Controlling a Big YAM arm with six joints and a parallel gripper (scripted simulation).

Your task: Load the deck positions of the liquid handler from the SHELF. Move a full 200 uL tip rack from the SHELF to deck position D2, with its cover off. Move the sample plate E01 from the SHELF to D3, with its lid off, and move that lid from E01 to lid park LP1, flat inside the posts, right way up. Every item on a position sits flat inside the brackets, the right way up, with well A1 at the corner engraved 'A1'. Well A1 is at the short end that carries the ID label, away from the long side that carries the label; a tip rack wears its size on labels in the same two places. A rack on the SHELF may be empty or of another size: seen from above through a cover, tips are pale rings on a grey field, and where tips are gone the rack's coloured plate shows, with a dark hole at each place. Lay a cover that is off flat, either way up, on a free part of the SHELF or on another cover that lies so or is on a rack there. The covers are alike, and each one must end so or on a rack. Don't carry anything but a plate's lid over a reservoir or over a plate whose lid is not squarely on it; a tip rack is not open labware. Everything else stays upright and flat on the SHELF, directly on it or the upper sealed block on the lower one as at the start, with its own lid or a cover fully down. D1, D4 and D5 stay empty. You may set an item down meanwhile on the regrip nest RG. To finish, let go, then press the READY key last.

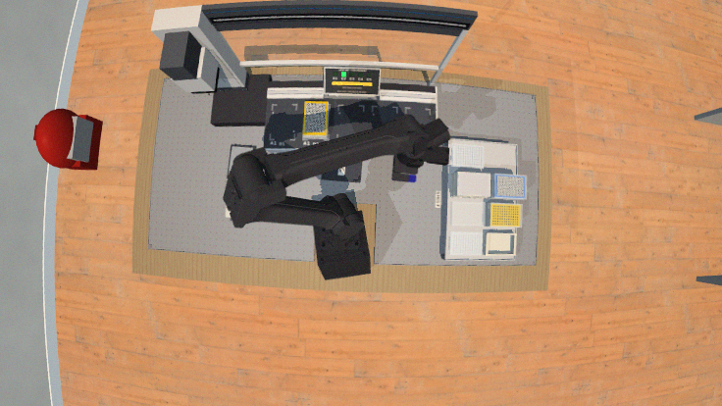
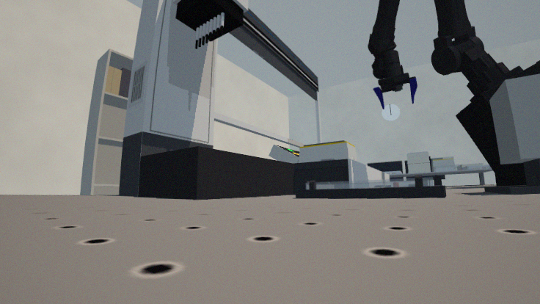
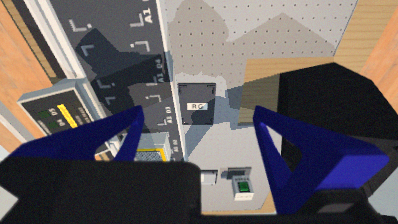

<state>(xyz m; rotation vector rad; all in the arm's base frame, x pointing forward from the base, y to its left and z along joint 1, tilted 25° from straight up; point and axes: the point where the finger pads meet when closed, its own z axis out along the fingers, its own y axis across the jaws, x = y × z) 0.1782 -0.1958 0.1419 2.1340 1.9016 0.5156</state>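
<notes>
Now: hand 50 mm short of the sample plate, 290 mm to the left of it and 230 mm above it. Round my hand: regrip nest RG 20 mm ahead, 180 mm to the left, 290 mm below; white sealed block 60 mm behind, 280 mm to the right, 170 mm below; shelf label 100 mm behind, 180 mm to the right, 290 mm below.
</notes>
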